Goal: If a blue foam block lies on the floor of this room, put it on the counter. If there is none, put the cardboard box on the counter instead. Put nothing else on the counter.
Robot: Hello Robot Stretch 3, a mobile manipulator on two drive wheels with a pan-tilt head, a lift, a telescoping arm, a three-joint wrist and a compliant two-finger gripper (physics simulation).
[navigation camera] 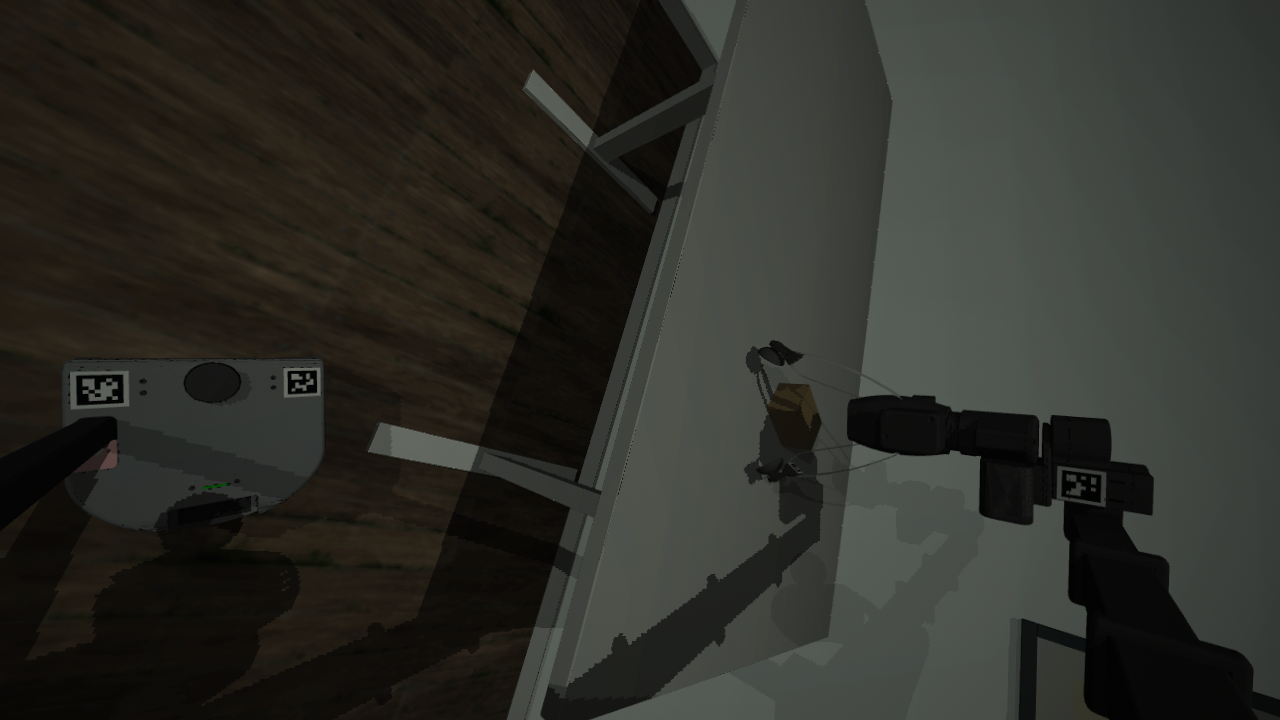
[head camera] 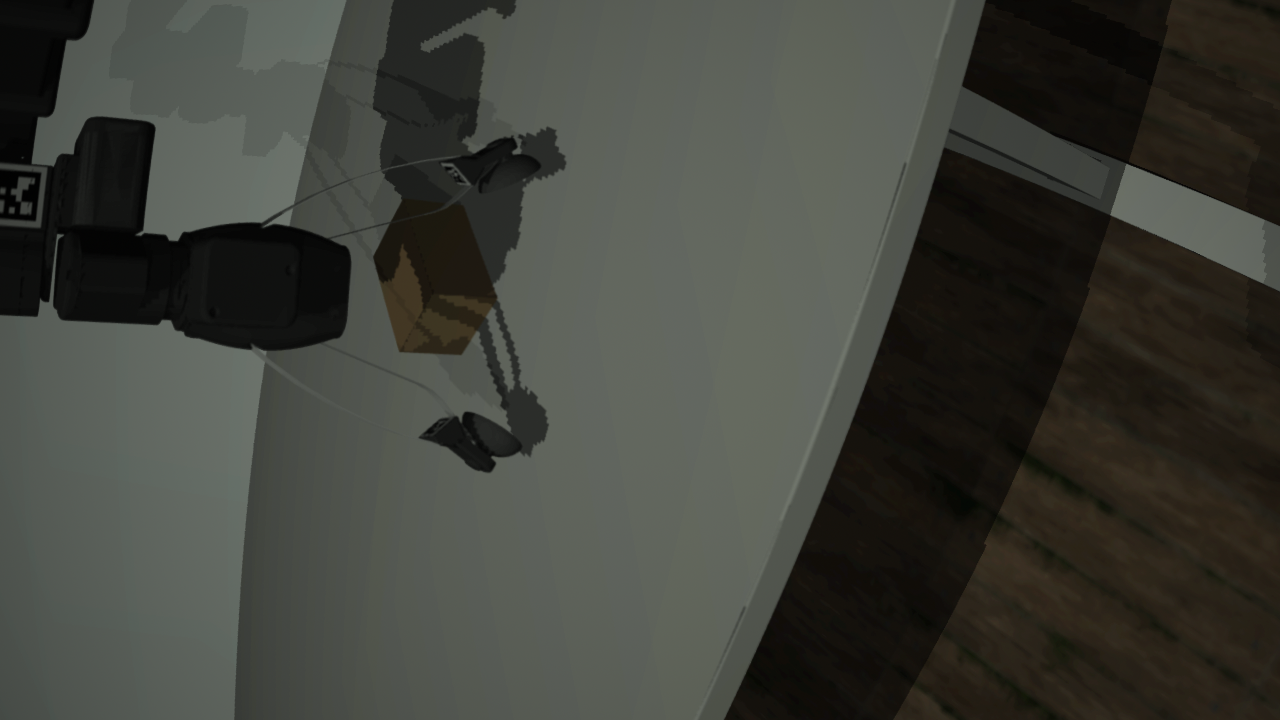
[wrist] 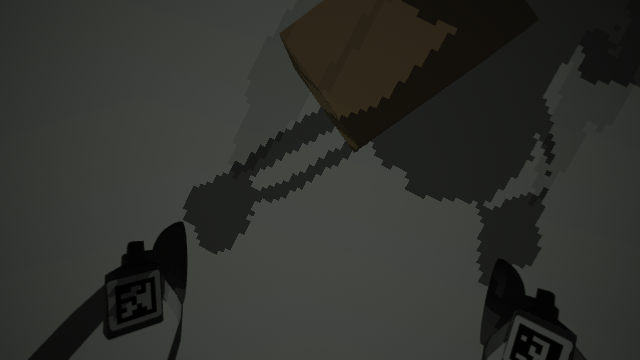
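Observation:
The brown cardboard box (head camera: 436,268) (navigation camera: 794,416) (wrist: 390,60) stands on a white table top (head camera: 671,358) (navigation camera: 769,223) (wrist: 320,215), near its wall side. My gripper (head camera: 501,302) (navigation camera: 774,411) (wrist: 332,267) is open. In the head view its fingertips show above and below the box and a little to its right, with the wrist body to its left. No finger is seen closed on the box. In the wrist view the box is cut off by the top edge, above the space between the fingertips. A blue foam block does not show on the visible floor.
A pale wall (head camera: 125,447) (navigation camera: 1056,223) runs along the table's far side. White table legs (head camera: 1029,147) (navigation camera: 532,483) stand on the dark wooden floor (head camera: 1118,465) (navigation camera: 313,223). My base (navigation camera: 277,429) stands before the table. A dark picture frame (navigation camera: 1027,667) hangs at the lower right.

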